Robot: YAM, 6 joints.
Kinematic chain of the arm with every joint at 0, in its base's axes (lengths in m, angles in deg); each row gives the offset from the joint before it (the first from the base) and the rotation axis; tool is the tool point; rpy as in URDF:
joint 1: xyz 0 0 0.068 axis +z
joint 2: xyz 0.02 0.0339 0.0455 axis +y
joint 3: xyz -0.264 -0.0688 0 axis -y
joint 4: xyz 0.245 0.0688 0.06 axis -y
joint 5: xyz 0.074 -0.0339 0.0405 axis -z
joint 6: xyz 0.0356 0 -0.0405 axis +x
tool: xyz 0 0 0 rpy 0 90 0
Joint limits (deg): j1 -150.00..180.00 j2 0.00..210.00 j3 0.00..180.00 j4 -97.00..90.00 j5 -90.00..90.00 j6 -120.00..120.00
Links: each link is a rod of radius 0.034 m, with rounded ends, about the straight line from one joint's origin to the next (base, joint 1, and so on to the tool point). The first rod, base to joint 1, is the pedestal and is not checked.
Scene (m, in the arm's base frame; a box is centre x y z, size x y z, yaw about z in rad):
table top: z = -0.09
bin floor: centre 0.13 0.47 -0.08 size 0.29 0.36 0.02 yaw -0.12
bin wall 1: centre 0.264 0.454 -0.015 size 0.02 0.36 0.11 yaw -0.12
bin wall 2: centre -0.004 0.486 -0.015 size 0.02 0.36 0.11 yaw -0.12
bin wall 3: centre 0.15 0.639 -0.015 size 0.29 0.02 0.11 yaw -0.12
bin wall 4: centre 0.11 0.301 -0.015 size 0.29 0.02 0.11 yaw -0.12
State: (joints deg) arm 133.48 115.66 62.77 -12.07 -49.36 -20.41
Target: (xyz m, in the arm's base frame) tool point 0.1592 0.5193 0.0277
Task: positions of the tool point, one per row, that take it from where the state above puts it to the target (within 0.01 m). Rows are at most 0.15 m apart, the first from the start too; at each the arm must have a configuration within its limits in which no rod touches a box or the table.
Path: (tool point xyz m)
1: -0.2337 0.3395 0.1156
2: -0.1651 0.4182 0.1282
3: -0.0726 0.4787 0.1417
4: 0.0380 0.5141 0.1560
5: 0.1592 0.5193 0.1710
6: 0.1608 0.5239 0.0994
7: 0.1591 0.5193 0.0276

